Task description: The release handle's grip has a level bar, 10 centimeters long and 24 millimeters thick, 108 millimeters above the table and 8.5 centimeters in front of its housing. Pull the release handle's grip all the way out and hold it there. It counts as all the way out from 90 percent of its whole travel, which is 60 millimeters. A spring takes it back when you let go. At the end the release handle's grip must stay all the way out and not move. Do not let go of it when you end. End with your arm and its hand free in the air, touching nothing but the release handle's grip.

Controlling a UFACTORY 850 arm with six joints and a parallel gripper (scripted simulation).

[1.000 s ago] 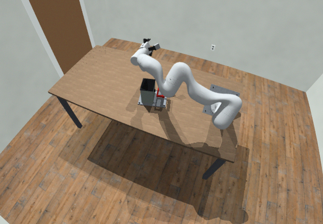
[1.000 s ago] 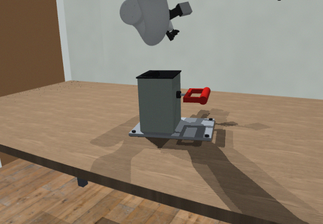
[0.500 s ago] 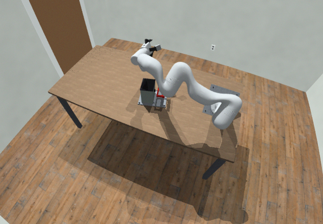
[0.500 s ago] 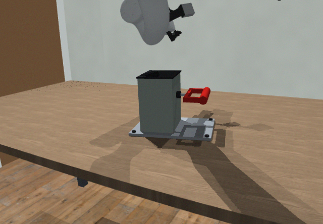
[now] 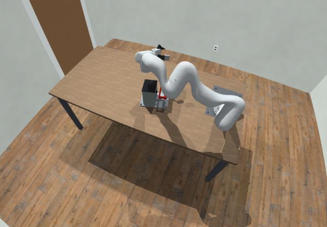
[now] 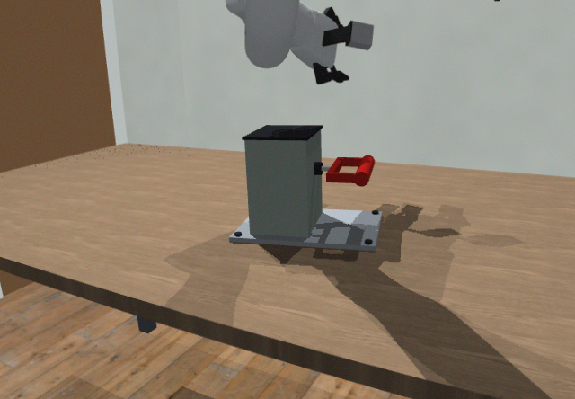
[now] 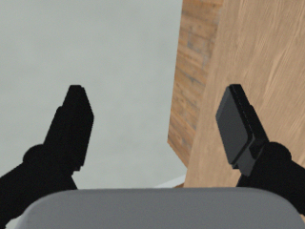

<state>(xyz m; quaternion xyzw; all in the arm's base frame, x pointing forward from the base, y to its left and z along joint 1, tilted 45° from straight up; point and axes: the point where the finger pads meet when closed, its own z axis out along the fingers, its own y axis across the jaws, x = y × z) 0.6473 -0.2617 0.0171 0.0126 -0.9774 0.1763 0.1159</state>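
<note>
The grey baseplate lies 60 mm behind my hand, 280 mm to the left of it and 280 mm below it.
</note>
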